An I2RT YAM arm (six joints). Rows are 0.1 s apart.
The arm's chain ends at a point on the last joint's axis. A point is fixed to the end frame.
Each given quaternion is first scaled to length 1.
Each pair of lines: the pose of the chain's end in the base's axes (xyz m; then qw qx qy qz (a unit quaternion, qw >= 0)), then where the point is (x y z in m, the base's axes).
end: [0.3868, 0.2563, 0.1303, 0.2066, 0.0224, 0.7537, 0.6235]
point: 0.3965 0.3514 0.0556
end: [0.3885, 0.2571, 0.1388, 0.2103, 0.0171, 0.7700, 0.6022]
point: 0.3990 0.3479 0.0591
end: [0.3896, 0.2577, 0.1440, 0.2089, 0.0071, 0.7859, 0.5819]
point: 0.3995 0.3441 0.0595
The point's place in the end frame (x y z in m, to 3 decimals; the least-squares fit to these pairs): 0.040 -0.052 0.102
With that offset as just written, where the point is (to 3 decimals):
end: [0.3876, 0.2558, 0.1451, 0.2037, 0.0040, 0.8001, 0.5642]
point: 0.396 0.338 0.057
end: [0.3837, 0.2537, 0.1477, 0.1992, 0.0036, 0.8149, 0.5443]
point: 0.391 0.332 0.055
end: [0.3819, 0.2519, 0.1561, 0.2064, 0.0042, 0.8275, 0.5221]
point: 0.391 0.325 0.060
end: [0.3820, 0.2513, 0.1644, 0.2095, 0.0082, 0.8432, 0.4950]
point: 0.392 0.318 0.064
